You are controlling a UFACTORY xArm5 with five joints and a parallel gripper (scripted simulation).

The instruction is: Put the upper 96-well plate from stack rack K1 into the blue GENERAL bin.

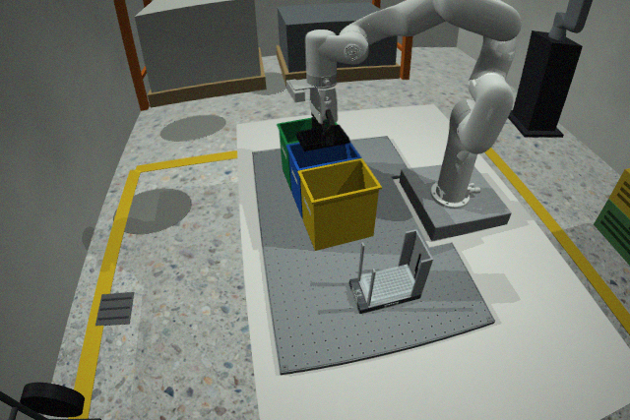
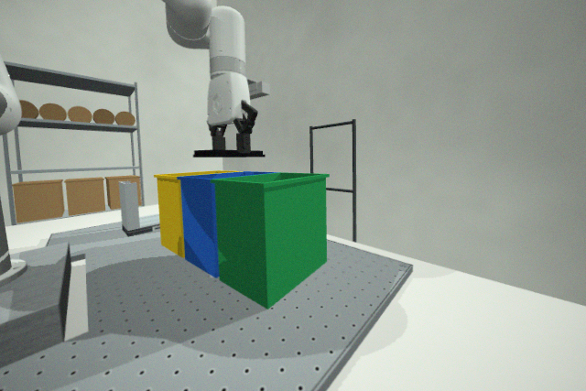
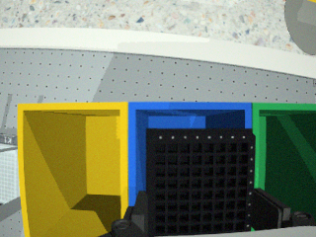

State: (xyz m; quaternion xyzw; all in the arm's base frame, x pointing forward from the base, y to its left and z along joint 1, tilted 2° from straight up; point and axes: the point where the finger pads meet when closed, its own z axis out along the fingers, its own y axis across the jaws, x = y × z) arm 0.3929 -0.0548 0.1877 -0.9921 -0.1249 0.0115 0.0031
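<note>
Now: hand 150 mm above the blue bin. From my hand the other things lie so: green bin 150 mm below, 130 mm to the right, 30 mm ahead; yellow bin 150 mm below, 130 mm to the left, 30 mm behind; black 96-well plate 10 mm below.
</note>
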